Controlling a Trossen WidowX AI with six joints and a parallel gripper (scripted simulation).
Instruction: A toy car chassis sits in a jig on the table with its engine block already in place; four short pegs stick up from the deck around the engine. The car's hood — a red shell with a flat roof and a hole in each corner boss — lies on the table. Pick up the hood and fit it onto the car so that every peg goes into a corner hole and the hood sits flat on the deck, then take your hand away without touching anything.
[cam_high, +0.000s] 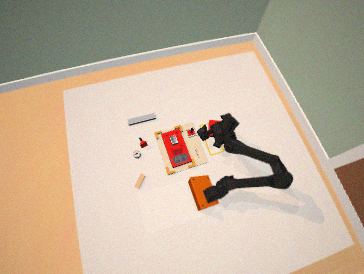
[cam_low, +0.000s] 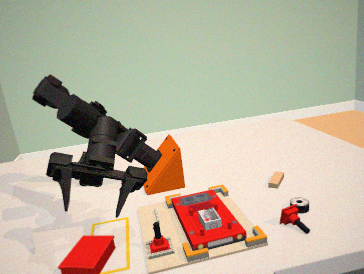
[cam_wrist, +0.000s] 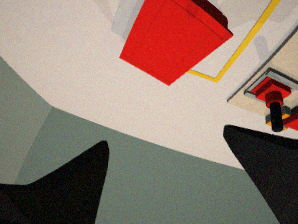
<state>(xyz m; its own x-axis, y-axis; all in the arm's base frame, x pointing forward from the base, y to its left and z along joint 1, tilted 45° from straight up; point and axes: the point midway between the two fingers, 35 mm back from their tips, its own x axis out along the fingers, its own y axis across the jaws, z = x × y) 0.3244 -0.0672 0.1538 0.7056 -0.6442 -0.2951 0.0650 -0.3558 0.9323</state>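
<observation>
Right now the red hood is 9 cm below my gripper tip, 2 cm to the right of it and 1 cm behind it. The rest, counted from my gripper tip: grey bar: 35 cm to the left, 18 cm ahead, 10 cm below; wooden block: 46 cm to the left, 15 cm behind, 10 cm below; grey engine block: 23 cm to the left, 8 cm below, 1 cm behind.
</observation>
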